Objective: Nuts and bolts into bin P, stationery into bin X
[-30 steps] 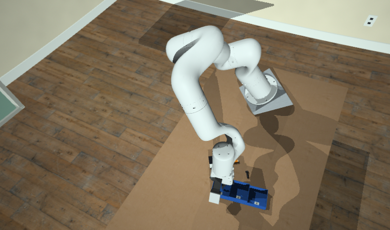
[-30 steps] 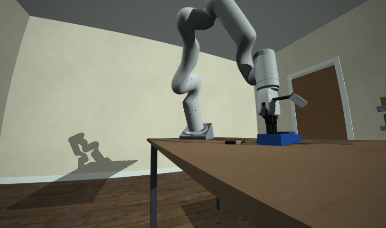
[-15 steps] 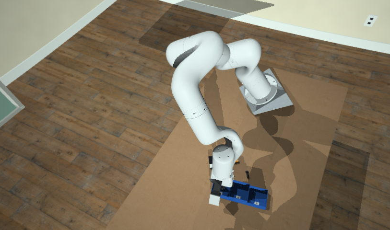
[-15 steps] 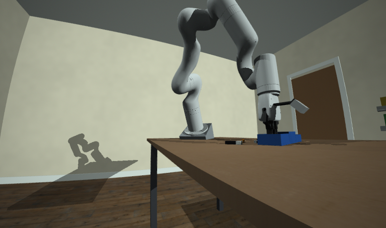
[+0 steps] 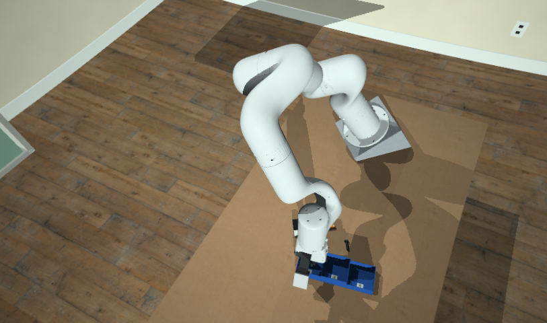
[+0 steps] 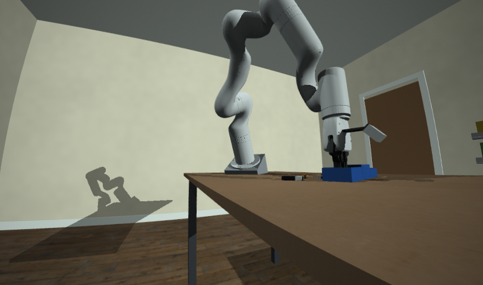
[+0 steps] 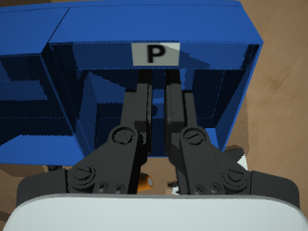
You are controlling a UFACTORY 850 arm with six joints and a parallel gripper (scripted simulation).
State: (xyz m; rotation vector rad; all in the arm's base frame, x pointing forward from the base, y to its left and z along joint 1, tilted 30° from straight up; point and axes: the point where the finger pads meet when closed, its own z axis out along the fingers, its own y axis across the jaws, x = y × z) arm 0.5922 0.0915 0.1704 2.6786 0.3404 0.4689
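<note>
Right now my hand is 8 cm to the right of the blue bin, 1 cm past it and 1 cm above it. Round my hand: black bolt: 13 cm behind, 8 cm to the left, 3 cm below; black-and-white block: 10 cm to the right, 10 cm behind, 3 cm below; orange cylinder: 16 cm behind, 3 cm below.
</note>
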